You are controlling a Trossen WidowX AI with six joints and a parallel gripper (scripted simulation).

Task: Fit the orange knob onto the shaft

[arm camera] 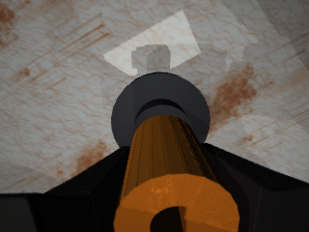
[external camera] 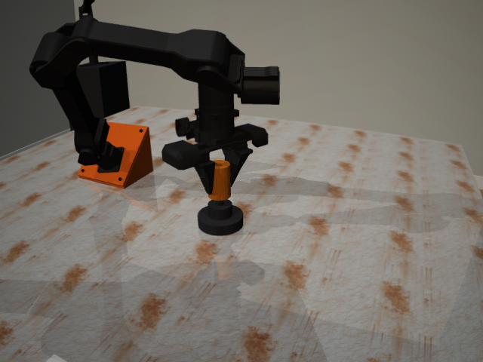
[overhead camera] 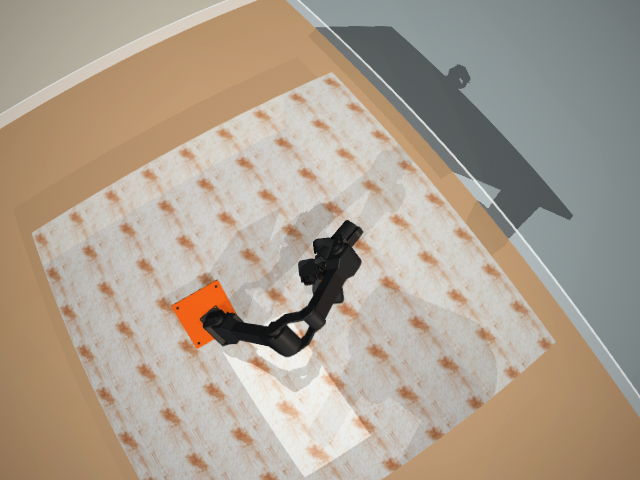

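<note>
Now: gripper tip 20 mm below the orange knob. Round my gripper tip: dark round pedestal (40 mm below).
</note>
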